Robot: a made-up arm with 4 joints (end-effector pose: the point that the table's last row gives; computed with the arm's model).
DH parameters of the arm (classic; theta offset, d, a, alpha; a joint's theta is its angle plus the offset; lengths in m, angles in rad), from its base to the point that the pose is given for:
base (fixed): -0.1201 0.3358 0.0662 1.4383
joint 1: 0 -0.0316 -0.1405 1.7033
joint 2: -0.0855 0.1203 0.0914 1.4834
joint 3: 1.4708 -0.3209 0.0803 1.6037
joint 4: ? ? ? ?
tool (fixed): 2.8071 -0.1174 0 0
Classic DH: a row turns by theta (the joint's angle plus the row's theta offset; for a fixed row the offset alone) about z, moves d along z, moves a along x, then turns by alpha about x.
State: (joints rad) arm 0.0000 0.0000 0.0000 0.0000
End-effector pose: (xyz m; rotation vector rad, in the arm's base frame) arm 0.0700 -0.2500 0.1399 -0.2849 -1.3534 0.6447
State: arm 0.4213 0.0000 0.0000 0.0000
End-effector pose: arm 0.1593 -0.2564 0.1730 -0.4397 -1.7477 0.6906
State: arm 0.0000 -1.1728 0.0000 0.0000
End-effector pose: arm 0.2516 0.0567 0.1400 0.5753 -1.4451 1.5971
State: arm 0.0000 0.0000 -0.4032 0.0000
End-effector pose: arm 0.1030 -0.2485 0.1705 -0.4182 -1.7411 0.6479
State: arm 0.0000 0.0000 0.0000 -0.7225
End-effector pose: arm 0.0707 -0.2772 0.1179 -0.8858 -1.0236 1.0542
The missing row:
joint 4: -0.8551 -0.0611 -0.02 2.7457
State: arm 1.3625 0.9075 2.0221 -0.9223
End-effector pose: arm 0.0742 -0.1966 -0.0579 0.0202 -0.7258 0.8779
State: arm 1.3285 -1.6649 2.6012 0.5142
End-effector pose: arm 0.1625 0.0885 0.4285 -1.4265 -0.1040 0.6438
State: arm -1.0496 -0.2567 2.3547 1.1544
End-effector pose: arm -0.0887 -0.2081 0.3162 -0.1319 1.6629 -0.6137
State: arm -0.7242 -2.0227 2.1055 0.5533
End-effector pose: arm 0.0961 0.1584 0.1837 0.3706 0.9899 1.8268
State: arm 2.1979 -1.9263 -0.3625 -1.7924
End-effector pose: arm 0.1572 0.3754 0.4470 1.1091 0.3101 -0.1392
